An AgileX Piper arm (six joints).
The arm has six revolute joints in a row. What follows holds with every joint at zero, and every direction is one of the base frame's.
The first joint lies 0.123 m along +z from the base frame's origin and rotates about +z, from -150 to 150 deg.
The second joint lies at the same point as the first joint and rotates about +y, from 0 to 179.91 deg.
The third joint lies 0.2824 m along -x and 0.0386 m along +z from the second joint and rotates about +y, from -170 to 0 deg.
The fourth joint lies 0.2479 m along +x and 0.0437 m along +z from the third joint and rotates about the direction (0.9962, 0, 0.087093), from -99.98 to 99.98 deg.
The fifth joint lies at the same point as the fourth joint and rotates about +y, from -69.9 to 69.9 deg.
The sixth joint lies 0.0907 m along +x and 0.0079 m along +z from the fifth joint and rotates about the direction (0.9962, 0, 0.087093), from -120 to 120 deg.
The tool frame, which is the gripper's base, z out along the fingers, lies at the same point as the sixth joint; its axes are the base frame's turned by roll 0, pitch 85.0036 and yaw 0 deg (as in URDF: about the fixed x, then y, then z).
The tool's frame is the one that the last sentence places.
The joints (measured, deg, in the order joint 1, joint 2, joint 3, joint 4, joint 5, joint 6), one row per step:
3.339 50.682 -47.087 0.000 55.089 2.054
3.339 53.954 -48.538 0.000 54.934 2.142
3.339 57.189 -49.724 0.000 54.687 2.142
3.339 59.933 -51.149 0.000 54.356 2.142
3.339 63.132 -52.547 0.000 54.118 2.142
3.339 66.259 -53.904 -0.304 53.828 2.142
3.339 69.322 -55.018 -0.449 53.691 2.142
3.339 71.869 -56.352 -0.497 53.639 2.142
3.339 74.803 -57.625 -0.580 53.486 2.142
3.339 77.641 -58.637 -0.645 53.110 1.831
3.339 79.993 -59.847 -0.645 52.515 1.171
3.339 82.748 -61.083 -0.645 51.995 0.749
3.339 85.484 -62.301 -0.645 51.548 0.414
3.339 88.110 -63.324 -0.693 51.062 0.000
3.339 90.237 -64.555 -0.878 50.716 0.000
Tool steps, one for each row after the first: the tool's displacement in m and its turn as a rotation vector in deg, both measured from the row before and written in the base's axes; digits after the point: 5 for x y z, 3 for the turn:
0.01270 0.00074 -0.00139 -0.046 1.666 -0.072
0.01254 0.00073 -0.00336 -0.105 1.799 0.000
0.01135 0.00066 -0.00115 -0.058 0.986 0.000
0.01278 0.00075 -0.00357 -0.091 1.560 0.000
0.01259 0.00034 -0.00425 -0.388 1.460 0.035
0.01170 0.00050 -0.00610 -0.249 1.801 0.022
0.01029 0.00054 -0.00358 -0.115 1.156 0.009
0.01143 0.00056 -0.00601 -0.169 1.501 0.018
0.01079 0.00055 -0.00739 -0.271 1.439 0.304
0.01002 0.00059 -0.00459 -0.284 0.537 0.616
0.01095 0.00064 -0.00694 -0.214 0.992 0.397
0.01056 0.00062 -0.00757 -0.180 1.065 0.318
0.00963 0.00051 -0.00847 -0.248 1.108 0.411
0.00864 0.00028 -0.00536 -0.204 0.539 0.068

